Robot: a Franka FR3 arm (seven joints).
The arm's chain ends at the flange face. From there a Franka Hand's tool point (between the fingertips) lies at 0.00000 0.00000 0.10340 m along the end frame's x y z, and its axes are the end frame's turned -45 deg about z.
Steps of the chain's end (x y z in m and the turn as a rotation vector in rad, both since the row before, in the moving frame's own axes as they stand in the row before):
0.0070 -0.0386 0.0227 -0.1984 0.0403 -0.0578
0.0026 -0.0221 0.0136 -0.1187 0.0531 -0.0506
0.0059 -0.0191 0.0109 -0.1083 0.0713 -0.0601
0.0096 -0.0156 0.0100 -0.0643 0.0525 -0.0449
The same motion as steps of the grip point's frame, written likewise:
0.0213 -0.0047 0.0206 -0.1688 -0.1118 -0.0578
0.0130 -0.0011 0.0127 -0.1215 -0.0464 -0.0506
0.0154 0.0038 0.0100 -0.1270 -0.0262 -0.0601
0.0171 0.0043 0.0096 -0.0826 -0.0083 -0.0449

